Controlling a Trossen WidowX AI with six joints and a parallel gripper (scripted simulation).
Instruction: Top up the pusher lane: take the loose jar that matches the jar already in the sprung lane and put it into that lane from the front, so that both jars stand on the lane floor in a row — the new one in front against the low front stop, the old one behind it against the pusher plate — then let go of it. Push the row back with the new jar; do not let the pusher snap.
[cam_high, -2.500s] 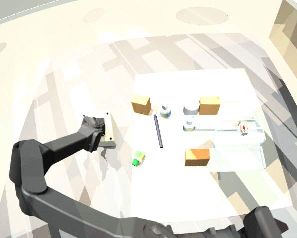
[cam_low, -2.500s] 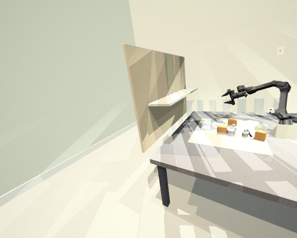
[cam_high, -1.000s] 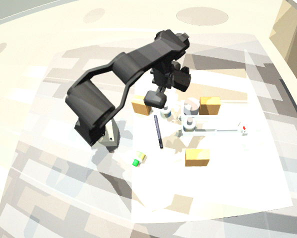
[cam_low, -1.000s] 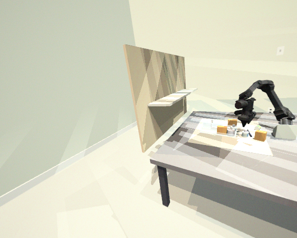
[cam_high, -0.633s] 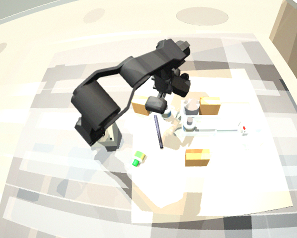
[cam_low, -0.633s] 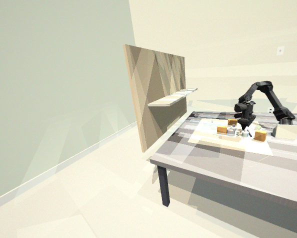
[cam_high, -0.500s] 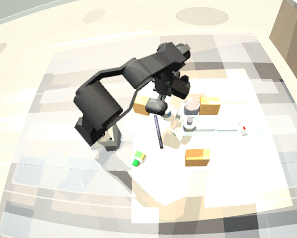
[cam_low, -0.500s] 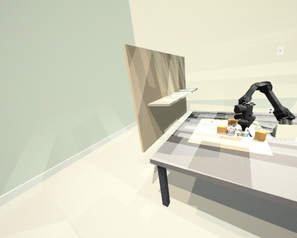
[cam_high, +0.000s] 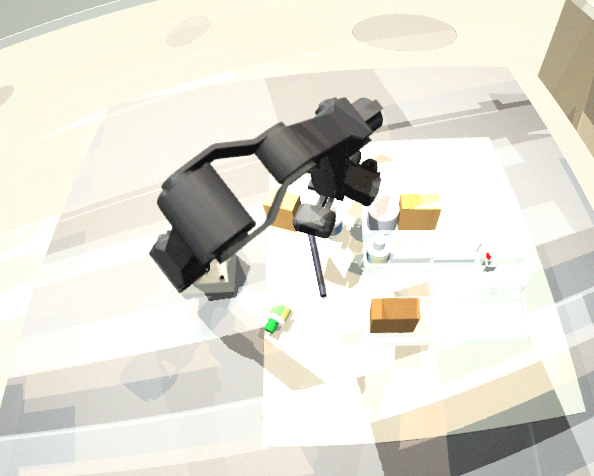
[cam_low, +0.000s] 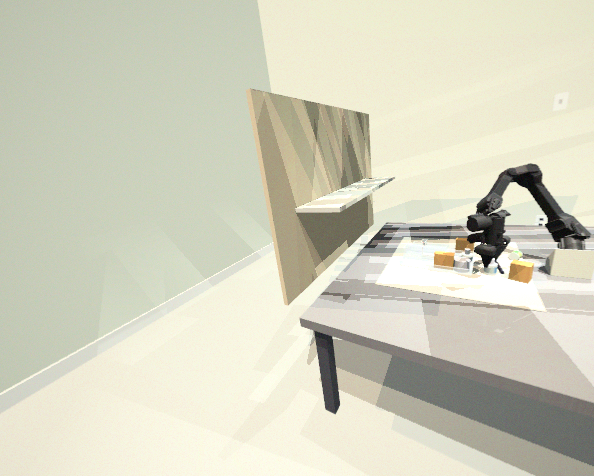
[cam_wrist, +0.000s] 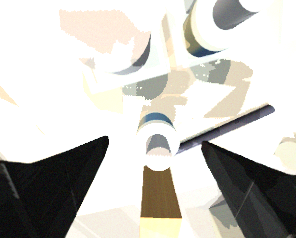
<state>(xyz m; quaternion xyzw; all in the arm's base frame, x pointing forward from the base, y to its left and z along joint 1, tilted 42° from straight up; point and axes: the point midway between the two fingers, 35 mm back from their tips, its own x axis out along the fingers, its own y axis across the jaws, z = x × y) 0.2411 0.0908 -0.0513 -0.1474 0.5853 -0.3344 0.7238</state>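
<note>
The dark rod is 30 mm behind my gripper tip, 80 mm to the right of it and 40 mm below it. From my gripper tip the other things lie so: red mark 270 mm ahead, 110 mm to the right, 30 mm above; shelf 590 mm ahead, 30 mm to the right, 320 mm above.
</note>
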